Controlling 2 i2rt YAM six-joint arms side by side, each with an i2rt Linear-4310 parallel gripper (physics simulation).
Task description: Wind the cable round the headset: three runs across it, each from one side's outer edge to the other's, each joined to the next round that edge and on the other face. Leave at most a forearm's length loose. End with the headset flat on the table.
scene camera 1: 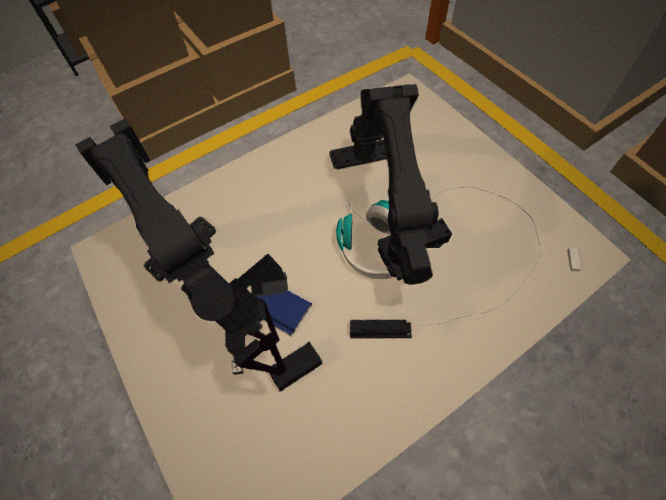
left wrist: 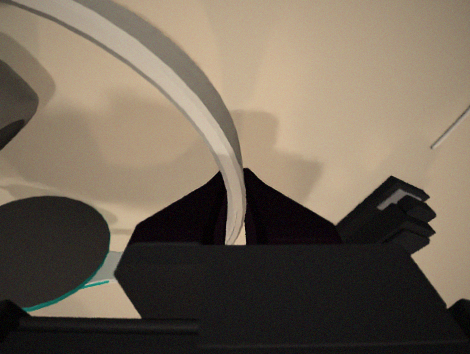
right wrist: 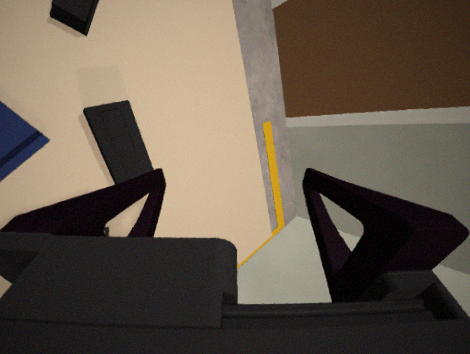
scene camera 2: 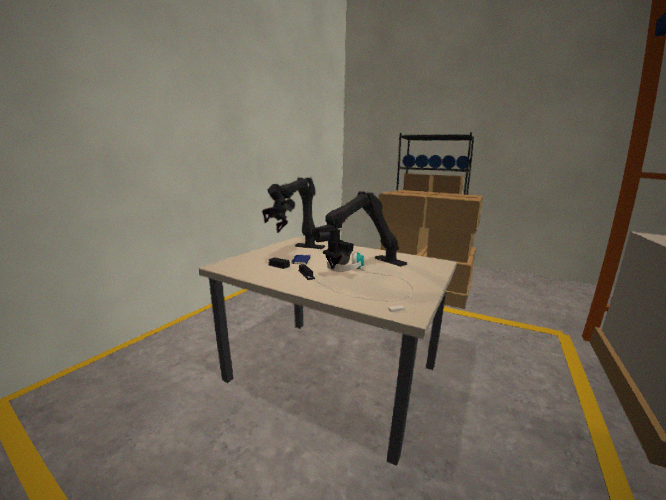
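Seen in the pictures: left gripper, between the fingertips: [scene camera 1: 394, 273] [left wrist: 235, 176] [scene camera 2: 333, 268]; right gripper, between the fingertips: [scene camera 1: 280, 356] [right wrist: 234, 176] [scene camera 2: 272, 227]; left arm's base, origin of its link: [scene camera 1: 364, 154] [scene camera 2: 390, 261]; right arm's base, origin of its link: [scene camera 2: 310, 246].
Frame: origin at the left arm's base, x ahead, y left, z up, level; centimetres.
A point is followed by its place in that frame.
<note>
The headset [scene camera 1: 371, 273] @(x 40.5, y -10.1, z 5.0 cm) [left wrist: 190, 110] @(x 38.6, y 0.6, z 5.9 cm) has a white headband and teal ear cups; one teal cup [scene camera 2: 359, 260] @(x 27.9, y 1.3, z 6.2 cm) also shows in scene camera 2. My left gripper [scene camera 2: 332, 263] @(x 40.9, y -4.3, z 2.8 cm) [left wrist: 235, 176] @(x 40.9, y -4.3, z 2.8 cm) is shut on the headband. Scene camera 1 shows the cups beside the left arm; whether the headset touches the table is unclear. The thin pale cable [scene camera 1: 539, 242] @(x 41.0, y 35.7, z 0.2 cm) [scene camera 2: 412, 290] @(x 27.3, y 34.8, z 0.3 cm) lies in a wide arc to the right of the headset. A short piece of cable [left wrist: 450, 128] @(x 54.3, y 0.1, z 0.2 cm) shows in the left wrist view. I see no run across the visible headset. My right gripper [scene camera 2: 272, 221] @(x 59.6, y -33.0, z 21.6 cm) [right wrist: 234, 176] @(x 59.6, y -33.0, z 21.6 cm) is open and empty, raised over the table.
A black bar [scene camera 1: 380, 328] @(x 53.6, y -11.8, z 4.0 cm) [scene camera 2: 306, 271] @(x 54.9, y -8.4, z 3.2 cm) lies below the headset. A black block [scene camera 1: 299, 367] @(x 57.5, y -31.0, z 3.5 cm) [scene camera 2: 279, 262] @(x 58.0, y -29.3, z 3.0 cm) [right wrist: 117, 140] @(x 55.7, y -31.1, z 3.4 cm) and a blue item [scene camera 1: 288, 311] @(x 43.3, y -31.0, z 1.2 cm) [scene camera 2: 301, 259] @(x 42.1, y -31.4, z 1.2 cm) [right wrist: 17, 140] @(x 46.4, y -31.7, z 1.2 cm) lie near the right gripper. A small white block [scene camera 1: 574, 258] @(x 48.0, y 41.7, z 1.2 cm) [scene camera 2: 396, 308] @(x 48.9, y 42.4, z 1.2 cm) lies near the table edge.
</note>
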